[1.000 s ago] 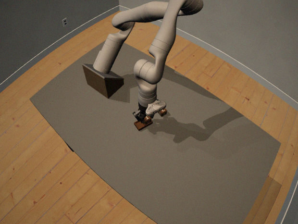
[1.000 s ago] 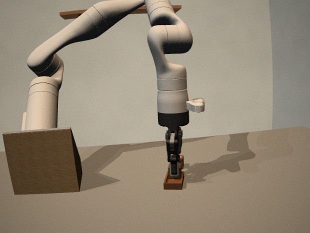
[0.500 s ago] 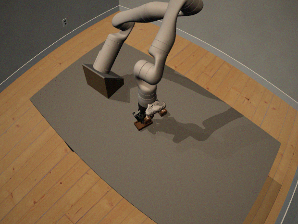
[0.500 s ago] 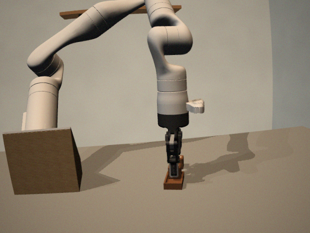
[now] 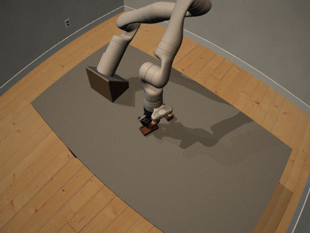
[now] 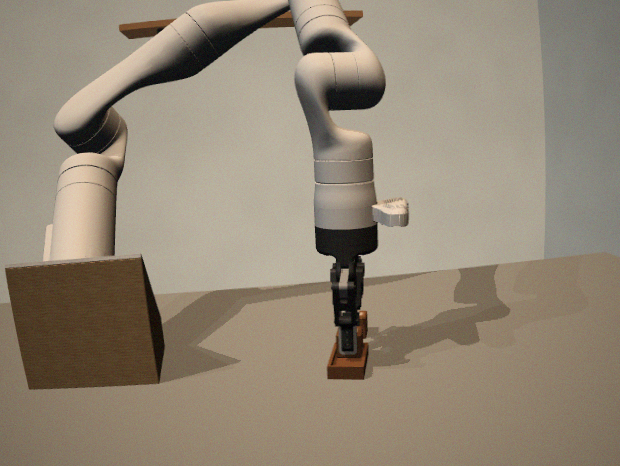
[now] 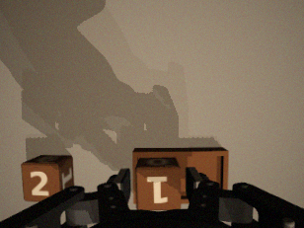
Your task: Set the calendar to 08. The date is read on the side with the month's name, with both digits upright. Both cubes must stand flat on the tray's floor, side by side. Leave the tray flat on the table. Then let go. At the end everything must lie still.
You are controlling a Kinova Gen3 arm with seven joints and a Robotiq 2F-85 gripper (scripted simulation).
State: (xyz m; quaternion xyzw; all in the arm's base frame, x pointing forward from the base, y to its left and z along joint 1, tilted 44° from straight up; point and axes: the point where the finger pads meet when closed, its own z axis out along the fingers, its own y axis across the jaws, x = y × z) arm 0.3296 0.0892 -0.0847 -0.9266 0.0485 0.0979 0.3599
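Now: the brown tray 20 mm to the right of my hand and 30 mm below it. Round my hand: brown cube 20 mm ahead, 90 mm to the left, 20 mm below.
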